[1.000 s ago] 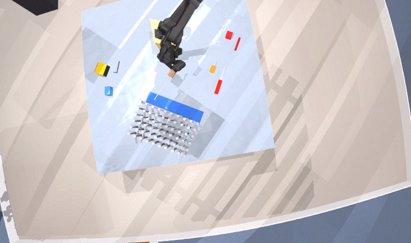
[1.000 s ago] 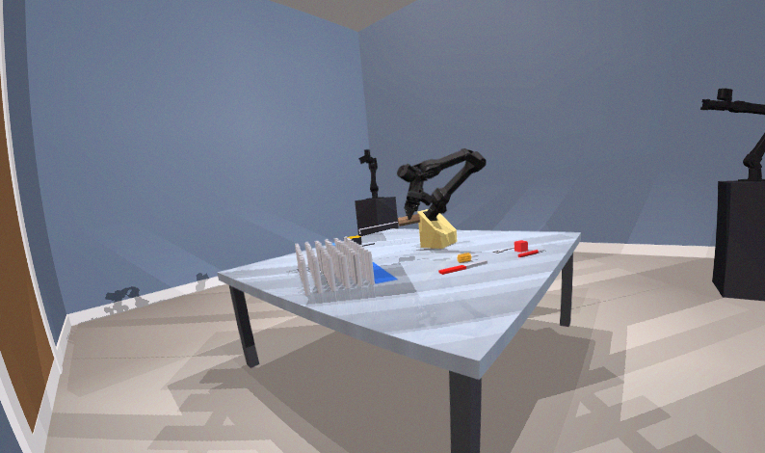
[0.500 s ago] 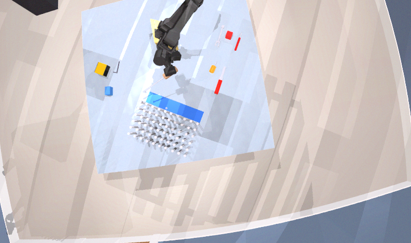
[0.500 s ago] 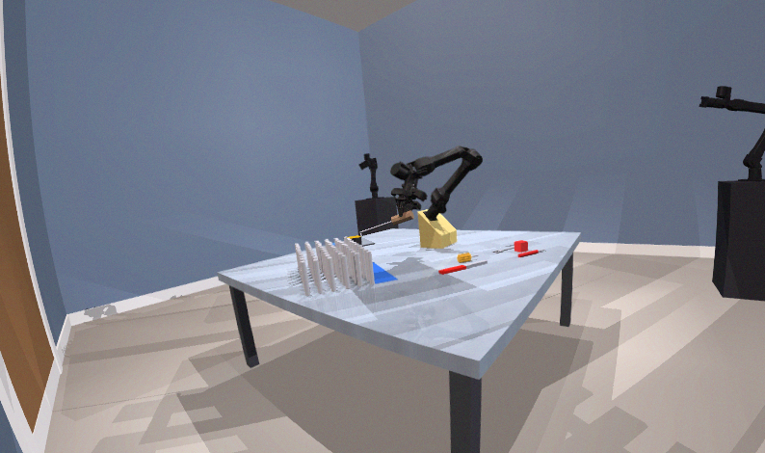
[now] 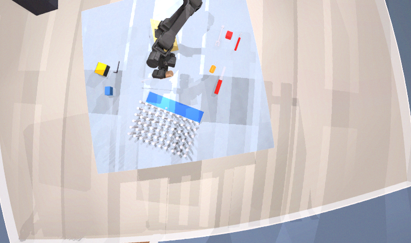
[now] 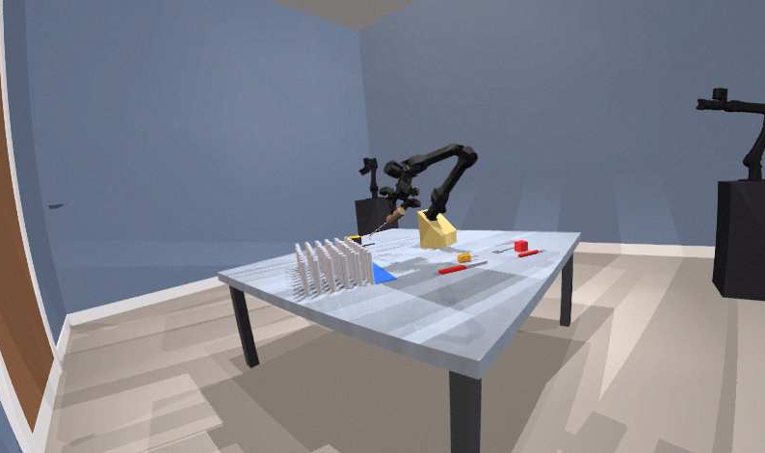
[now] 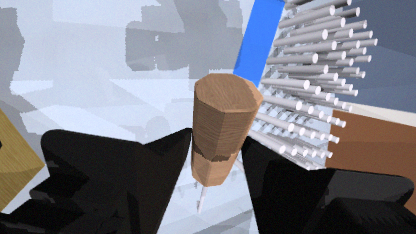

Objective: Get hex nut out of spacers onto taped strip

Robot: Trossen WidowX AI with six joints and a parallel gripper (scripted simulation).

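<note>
Right now the wooden-handled tool is 10 mm behind my gripper tip, 90 mm to the right of it and 50 mm below it. Also, from my gripper tip: blue taped strip: 170 mm ahead, 10 mm to the right, 190 mm below; orange stub tool: 60 mm behind, 300 mm to the left, 170 mm below; blue cube: 10 mm behind, 460 mm to the right, 170 mm below.
</note>
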